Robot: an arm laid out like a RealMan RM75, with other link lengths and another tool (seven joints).
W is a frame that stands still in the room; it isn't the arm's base.
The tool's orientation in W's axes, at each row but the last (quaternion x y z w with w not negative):
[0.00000 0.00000 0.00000 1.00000]
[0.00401 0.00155 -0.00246 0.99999]
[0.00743 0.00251 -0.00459 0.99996]
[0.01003 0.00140 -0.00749 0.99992]
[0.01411 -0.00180 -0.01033 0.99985]
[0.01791 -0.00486 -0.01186 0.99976]
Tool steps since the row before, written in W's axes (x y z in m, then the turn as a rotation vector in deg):
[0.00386 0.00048 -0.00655 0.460 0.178 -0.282]
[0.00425 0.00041 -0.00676 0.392 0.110 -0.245]
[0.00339 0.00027 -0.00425 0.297 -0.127 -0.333]
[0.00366 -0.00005 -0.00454 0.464 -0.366 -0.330]
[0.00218 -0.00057 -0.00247 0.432 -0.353 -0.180]
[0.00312 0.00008 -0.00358 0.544 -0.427 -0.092]
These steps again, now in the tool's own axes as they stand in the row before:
[0.00386 0.00048 -0.00655 0.460 0.178 -0.282]
[0.00427 0.00038 -0.00675 0.392 0.110 -0.245]
[0.00341 0.00024 -0.00424 0.300 -0.129 -0.330]
[0.00367 -0.00009 -0.00453 0.470 -0.366 -0.321]
[0.00218 -0.00059 -0.00246 0.439 -0.349 -0.172]
[0.00308 0.00002 -0.00361 0.553 -0.417 -0.082]

